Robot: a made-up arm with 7 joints.
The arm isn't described. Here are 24 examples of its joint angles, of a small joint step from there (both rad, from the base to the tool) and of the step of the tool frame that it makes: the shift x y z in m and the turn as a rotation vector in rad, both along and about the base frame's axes.
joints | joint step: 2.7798 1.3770 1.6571 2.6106 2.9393 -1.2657 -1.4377 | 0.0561 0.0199 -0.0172 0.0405 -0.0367 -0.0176 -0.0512
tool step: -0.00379 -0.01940 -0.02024 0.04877 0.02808 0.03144
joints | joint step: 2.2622 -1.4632 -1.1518 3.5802 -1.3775 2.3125 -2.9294 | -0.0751 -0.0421 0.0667 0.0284 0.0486 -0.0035 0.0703
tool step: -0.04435 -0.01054 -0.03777 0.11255 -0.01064 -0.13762
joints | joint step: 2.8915 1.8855 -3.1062 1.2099 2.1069 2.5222 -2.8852 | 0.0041 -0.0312 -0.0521 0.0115 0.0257 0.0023 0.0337
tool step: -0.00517 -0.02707 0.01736 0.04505 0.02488 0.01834
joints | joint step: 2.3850 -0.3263 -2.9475 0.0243 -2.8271 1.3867 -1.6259 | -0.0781 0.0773 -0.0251 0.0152 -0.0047 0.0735 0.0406
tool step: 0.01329 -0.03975 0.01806 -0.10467 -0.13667 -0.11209
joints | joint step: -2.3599 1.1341 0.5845 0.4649 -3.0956 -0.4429 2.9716 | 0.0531 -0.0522 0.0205 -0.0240 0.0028 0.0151 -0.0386
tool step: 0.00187 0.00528 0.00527 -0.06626 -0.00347 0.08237
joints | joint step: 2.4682 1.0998 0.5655 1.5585 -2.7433 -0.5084 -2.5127 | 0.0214 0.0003 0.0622 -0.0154 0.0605 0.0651 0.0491
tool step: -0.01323 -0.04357 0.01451 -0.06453 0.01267 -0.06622
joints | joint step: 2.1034 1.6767 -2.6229 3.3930 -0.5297 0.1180 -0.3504 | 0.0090 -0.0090 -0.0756 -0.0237 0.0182 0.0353 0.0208
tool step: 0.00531 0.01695 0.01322 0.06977 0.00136 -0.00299
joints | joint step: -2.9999 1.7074 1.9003 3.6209 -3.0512 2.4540 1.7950 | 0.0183 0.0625 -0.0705 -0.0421 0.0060 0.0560 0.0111
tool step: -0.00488 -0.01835 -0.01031 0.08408 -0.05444 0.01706
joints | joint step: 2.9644 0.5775 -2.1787 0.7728 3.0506 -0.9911 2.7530 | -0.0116 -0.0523 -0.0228 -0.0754 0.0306 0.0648 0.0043
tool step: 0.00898 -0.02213 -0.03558 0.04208 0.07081 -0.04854
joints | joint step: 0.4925 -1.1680 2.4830 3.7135 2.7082 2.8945 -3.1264 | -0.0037 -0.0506 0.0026 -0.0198 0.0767 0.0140 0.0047
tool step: -0.02532 -0.00266 -0.01556 -0.00035 -0.09447 0.04665
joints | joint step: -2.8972 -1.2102 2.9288 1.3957 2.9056 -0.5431 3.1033 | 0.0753 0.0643 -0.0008 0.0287 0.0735 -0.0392 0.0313
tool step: 0.03058 0.04728 0.02945 0.02022 -0.07531 -0.02718
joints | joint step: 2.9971 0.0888 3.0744 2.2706 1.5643 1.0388 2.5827 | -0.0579 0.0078 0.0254 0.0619 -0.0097 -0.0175 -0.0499
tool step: -0.03404 -0.00315 0.02101 -0.03858 -0.10666 -0.07063
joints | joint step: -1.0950 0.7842 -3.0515 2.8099 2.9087 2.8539 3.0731 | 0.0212 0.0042 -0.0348 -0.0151 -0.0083 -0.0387 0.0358
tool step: 0.00845 0.00180 0.00576 -0.06218 0.01108 -0.04508
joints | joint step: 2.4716 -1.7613 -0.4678 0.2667 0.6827 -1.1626 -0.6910 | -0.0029 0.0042 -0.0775 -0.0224 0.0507 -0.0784 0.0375
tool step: 0.00439 0.01390 -0.03166 -0.08953 0.12817 -0.01053
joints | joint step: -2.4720 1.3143 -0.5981 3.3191 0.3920 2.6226 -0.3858 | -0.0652 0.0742 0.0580 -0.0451 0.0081 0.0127 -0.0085
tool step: -0.04259 0.03156 -0.06083 0.01525 -0.14627 -0.06939
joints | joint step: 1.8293 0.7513 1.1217 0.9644 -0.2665 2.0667 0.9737 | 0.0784 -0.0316 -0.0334 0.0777 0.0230 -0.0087 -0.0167
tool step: -0.02858 -0.00058 0.01382 0.02344 0.05109 -0.00832
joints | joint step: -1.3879 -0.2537 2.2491 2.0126 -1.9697 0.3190 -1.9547 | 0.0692 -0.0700 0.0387 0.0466 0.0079 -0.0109 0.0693
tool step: -0.07424 0.05483 -0.01729 0.01068 0.01778 0.15664
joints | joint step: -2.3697 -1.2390 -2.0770 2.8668 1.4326 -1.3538 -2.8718 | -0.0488 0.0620 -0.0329 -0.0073 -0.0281 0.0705 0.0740
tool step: 0.02511 -0.02830 0.04376 0.09507 -0.12701 -0.06126
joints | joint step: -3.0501 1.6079 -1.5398 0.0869 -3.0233 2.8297 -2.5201 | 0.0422 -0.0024 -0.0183 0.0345 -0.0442 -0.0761 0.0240
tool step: -0.01463 0.01724 0.00051 -0.04899 0.00452 -0.00022
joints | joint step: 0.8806 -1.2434 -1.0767 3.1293 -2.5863 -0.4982 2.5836 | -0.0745 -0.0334 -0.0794 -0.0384 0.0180 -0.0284 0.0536
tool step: -0.02806 0.01656 -0.01742 0.03014 0.02186 -0.00988
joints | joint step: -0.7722 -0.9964 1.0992 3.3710 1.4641 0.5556 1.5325 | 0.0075 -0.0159 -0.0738 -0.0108 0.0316 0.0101 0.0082
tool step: -0.00481 0.01263 -0.01846 -0.00205 -0.03110 -0.03231
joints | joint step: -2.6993 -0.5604 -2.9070 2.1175 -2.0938 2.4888 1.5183 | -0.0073 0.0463 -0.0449 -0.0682 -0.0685 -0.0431 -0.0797
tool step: 0.00017 -0.01186 0.00973 -0.08251 0.05159 -0.02118
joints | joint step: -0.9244 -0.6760 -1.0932 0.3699 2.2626 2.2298 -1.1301 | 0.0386 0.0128 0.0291 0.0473 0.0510 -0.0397 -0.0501
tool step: 0.00590 -0.01619 0.01640 0.00451 0.00561 -0.04843
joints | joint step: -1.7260 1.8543 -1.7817 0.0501 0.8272 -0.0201 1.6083 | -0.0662 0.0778 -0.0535 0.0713 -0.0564 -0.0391 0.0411
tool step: -0.02812 -0.01689 0.02586 0.12805 -0.01444 0.03243
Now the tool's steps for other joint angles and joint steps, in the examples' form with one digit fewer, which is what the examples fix.
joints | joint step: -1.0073 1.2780 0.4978 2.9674 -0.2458 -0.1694 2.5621 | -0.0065 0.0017 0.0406 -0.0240 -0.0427 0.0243 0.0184
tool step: 0.0071 -0.0045 -0.0122 0.0408 0.0161 0.0217
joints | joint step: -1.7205 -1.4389 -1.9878 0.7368 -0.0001 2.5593 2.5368 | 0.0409 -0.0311 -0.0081 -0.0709 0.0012 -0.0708 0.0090
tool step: 0.0122 -0.0408 0.0025 -0.0246 -0.0040 0.0434
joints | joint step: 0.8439 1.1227 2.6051 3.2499 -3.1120 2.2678 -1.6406 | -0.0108 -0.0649 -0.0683 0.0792 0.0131 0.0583 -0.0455
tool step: 0.0071 -0.0448 0.0176 -0.0455 0.0475 -0.0633
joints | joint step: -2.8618 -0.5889 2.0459 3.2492 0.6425 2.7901 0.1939 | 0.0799 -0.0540 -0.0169 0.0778 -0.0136 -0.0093 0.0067
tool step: -0.0060 0.0569 -0.0190 -0.0762 -0.0178 0.0915
